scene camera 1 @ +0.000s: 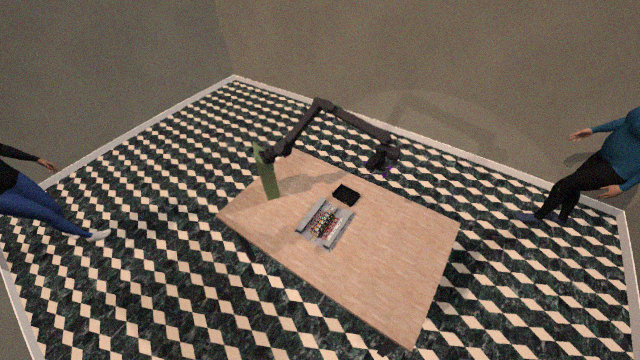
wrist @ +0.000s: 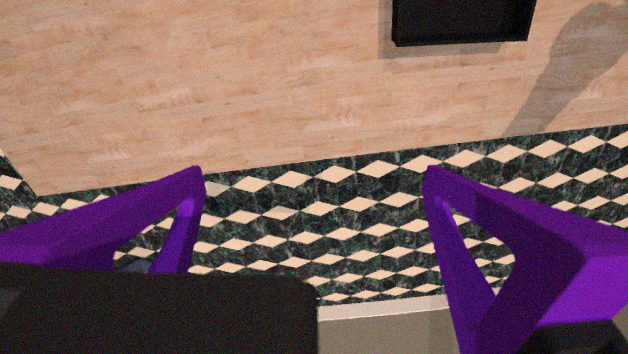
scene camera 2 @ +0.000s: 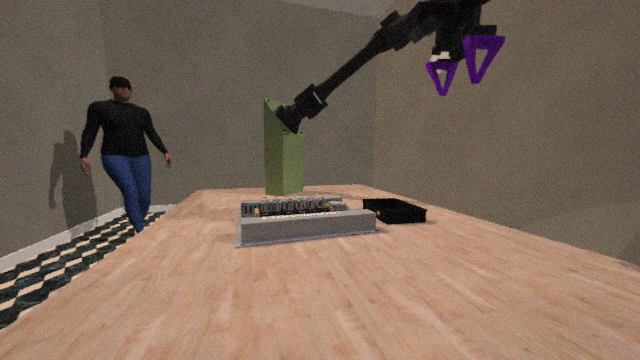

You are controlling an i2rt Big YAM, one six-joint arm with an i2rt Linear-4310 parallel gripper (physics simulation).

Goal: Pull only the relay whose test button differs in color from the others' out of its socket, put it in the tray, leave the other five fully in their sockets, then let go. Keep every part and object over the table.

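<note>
My gripper [scene camera 2: 457, 90], [wrist: 313, 177]: visible.
</note>
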